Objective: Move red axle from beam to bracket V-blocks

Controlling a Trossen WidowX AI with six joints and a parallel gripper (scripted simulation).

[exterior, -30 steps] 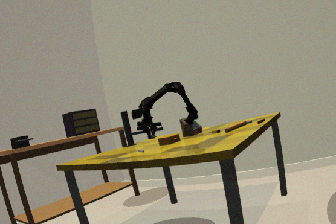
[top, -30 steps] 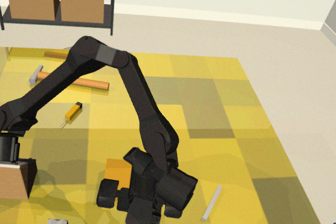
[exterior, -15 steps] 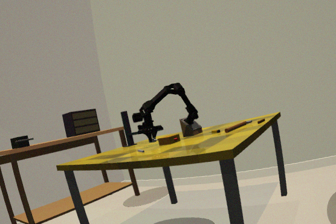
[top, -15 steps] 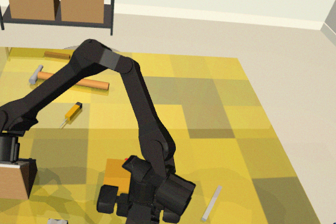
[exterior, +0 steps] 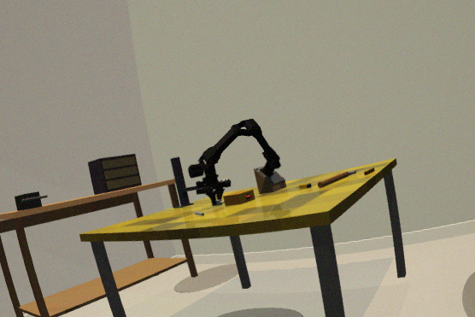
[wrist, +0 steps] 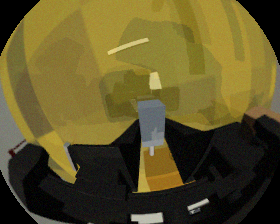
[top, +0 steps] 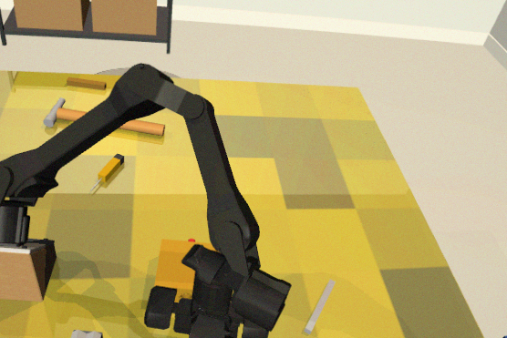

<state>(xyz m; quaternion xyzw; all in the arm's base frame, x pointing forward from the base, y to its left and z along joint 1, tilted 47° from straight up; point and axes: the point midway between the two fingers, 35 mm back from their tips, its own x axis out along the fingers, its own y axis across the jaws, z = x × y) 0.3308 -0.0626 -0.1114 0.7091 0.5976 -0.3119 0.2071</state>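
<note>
Right now my gripper tip is 12 cm to the right of the orange beam, 2 cm past it and 1 cm below it. Round my gripper tip: brown stick 72 cm to the left, 28 cm behind; then yellow screwdriver 39 cm to the left, 19 cm behind.
</note>
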